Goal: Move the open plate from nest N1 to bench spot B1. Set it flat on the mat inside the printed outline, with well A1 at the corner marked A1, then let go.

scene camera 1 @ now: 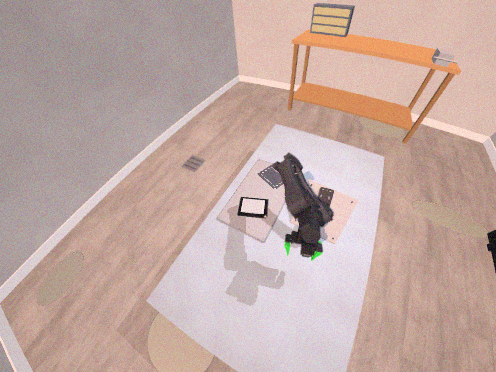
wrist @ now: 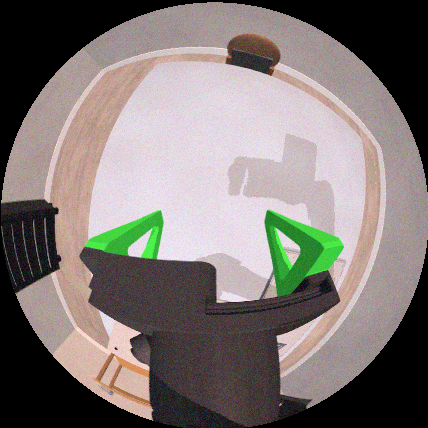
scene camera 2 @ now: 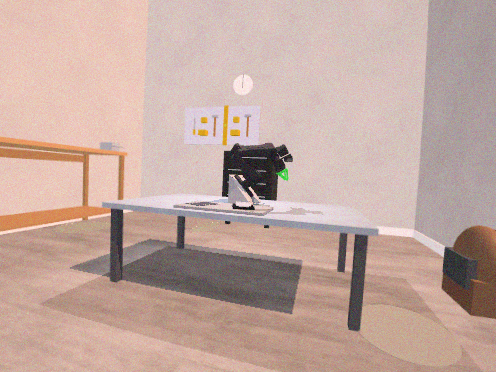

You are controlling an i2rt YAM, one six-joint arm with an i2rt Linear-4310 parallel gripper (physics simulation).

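Seen in the pictures: gripper, fingertip midpoint: (scene camera 1: 299, 257) (wrist: 213, 215) (scene camera 2: 286, 180); arm's base at its link origin: (scene camera 1: 322, 207) (scene camera 2: 243, 186).
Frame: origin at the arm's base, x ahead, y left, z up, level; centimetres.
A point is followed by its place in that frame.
A white rectangular plate (scene camera 1: 253, 207) @(y 9.8, x 34.5, z -8.8 cm) lies in a black frame (scene camera 1: 239, 209) @(y 14.0, x 39.9, z -8.2 cm) (scene camera 2: 243, 206) @(y 10.7, x 41.3, z -9.4 cm), apparently the nest, on the grey-pink mat (scene camera 1: 231, 216) @(y 19.1, x 43.9, z -10.8 cm). A dark rectangle with a pale dotted border (scene camera 1: 270, 178) @(y -15.0, x 34.1, z -10.7 cm), apparently the printed outline, is at the mat's far end, partly beside the arm. The labels and the A1 corner are too small to read. My gripper (scene camera 1: 300, 256) @(y 31.0, x 3.6, z 6.1 cm) (scene camera 2: 283, 174) @(y 31.0, x 3.6, z 6.1 cm) (wrist: 213, 215) @(y 31.0, x 3.6, z 6.1 cm) is open, with nothing between its green fingers. It hangs high above the white table, to the right of the plate in scene camera 1. The plate cannot be made out in the wrist view.
A pale orange board (scene camera 1: 345, 212) @(y -0.3, x -11.3, z 1.7 cm) with a dark block lies under and beside the arm on the white table (scene camera 1: 300, 310) @(y 47.5, x -5.9, z -12.1 cm) (scene camera 2: 345, 220) @(y 65.0, x 43.7, z -12.1 cm). A slanted grey-white panel (scene camera 2: 238, 191) @(y -0.6, x 11.7, z -3.3 cm) rises behind the nest in scene camera 2. An orange shelf bench (scene camera 1: 375, 49) stands by the wall.
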